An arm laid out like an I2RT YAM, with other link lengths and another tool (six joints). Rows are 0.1 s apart.
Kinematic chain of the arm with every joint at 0, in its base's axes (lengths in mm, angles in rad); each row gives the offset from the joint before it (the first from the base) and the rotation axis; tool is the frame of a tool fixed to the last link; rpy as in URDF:
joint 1: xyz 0 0 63.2 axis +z
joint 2: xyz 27 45.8 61.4 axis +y
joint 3: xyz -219.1 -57.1 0 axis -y
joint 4: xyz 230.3 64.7 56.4 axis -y
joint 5: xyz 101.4 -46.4 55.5 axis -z
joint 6: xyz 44.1 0 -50.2 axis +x
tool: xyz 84 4 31 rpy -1.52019 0.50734 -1.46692
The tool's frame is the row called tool.
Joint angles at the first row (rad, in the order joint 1, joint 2, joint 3, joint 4, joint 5, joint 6):
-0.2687 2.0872 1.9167 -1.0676 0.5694 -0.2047
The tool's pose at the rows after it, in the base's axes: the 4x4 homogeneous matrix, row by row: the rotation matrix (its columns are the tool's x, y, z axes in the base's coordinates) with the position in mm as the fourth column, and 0 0 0 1 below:
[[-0.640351, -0.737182, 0.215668, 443.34], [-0.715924, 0.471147, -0.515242, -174.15], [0.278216, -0.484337, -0.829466, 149.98], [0, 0, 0, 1]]
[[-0.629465, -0.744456, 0.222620, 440.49], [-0.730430, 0.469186, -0.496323, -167.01], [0.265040, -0.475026, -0.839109, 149.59], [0, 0, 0, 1]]
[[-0.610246, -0.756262, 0.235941, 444.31], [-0.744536, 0.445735, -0.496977, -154.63], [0.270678, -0.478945, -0.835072, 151.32], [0, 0, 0, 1]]
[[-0.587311, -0.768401, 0.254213, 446.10], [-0.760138, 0.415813, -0.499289, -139.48], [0.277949, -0.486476, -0.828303, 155.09], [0, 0, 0, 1]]
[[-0.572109, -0.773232, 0.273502, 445.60], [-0.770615, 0.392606, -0.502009, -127.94], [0.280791, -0.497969, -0.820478, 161.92], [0, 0, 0, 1]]
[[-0.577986, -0.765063, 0.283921, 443.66], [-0.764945, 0.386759, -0.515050, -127.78], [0.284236, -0.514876, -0.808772, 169.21], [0, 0, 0, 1]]
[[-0.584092, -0.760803, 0.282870, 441.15], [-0.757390, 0.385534, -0.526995, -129.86], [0.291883, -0.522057, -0.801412, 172.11], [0, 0, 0, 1]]
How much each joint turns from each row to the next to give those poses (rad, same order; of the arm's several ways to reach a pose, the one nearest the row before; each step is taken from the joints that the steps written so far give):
0.0003 -0.0374 -0.0191 0.0123 -0.0275 0.0020
0.0084 -0.0225 -0.0267 -0.0016 -0.0191 0.0003
0.0298 -0.0045 -0.0019 -0.0007 0.0084 0.0008
0.0355 -0.0203 -0.0175 0.0030 0.0118 -0.0004
0.0266 -0.0278 -0.0168 0.0000 0.0096 0.0000
0.0031 -0.0225 -0.0107 0.0046 0.0137 0.0004
-0.0023 -0.0130 -0.0106 0.0030 0.0126 -0.0004

